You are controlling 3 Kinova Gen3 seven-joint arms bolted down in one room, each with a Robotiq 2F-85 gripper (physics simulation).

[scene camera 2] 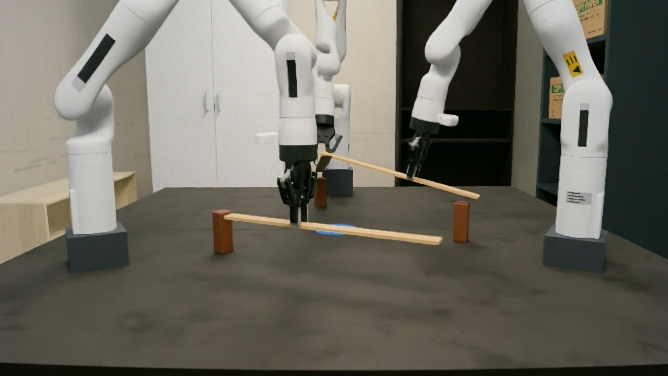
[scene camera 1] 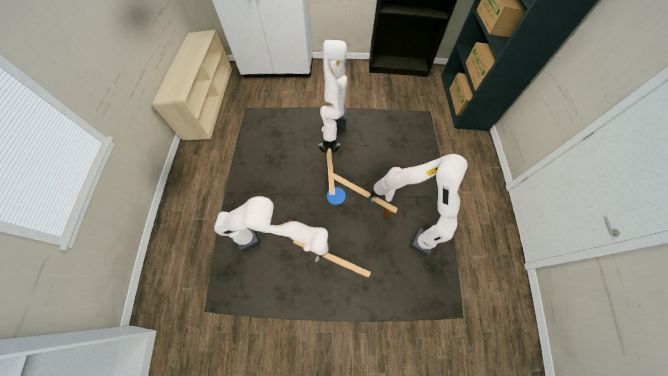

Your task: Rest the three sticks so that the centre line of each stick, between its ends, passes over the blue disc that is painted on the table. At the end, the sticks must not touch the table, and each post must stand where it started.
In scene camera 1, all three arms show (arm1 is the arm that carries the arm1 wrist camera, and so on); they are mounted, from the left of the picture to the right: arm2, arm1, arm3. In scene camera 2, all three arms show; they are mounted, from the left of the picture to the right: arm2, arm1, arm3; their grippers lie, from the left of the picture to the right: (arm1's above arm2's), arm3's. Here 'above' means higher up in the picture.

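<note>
The arm2 gripper (scene camera 1: 320, 257) (scene camera 2: 299, 220) is shut on the front stick (scene camera 1: 347, 265) (scene camera 2: 385, 235), whose left end is at the top of the left post (scene camera 2: 223, 234); its right end hangs free. The arm1 gripper (scene camera 1: 329, 148) (scene camera 2: 329, 144) is shut on the back stick (scene camera 1: 330, 167) (scene camera 2: 323, 163). In scene camera 1 its near end overlaps the edge of the blue disc (scene camera 1: 337, 197) (scene camera 2: 343, 226). The arm3 gripper (scene camera 1: 373, 196) (scene camera 2: 411, 176) is shut on the right stick (scene camera 1: 352, 185) (scene camera 2: 450, 188), slanting down rightward; its left end meets the back stick in the picture. Contact there is unclear.
The right post (scene camera 1: 387, 214) (scene camera 2: 461, 222) and back post (scene camera 2: 320, 194) stand upright on the dark table (scene camera 1: 270, 295) (scene camera 2: 320, 320). The right stick's right end hangs above the right post in scene camera 2. Arm2's forearm covers much of the left side in scene camera 1.
</note>
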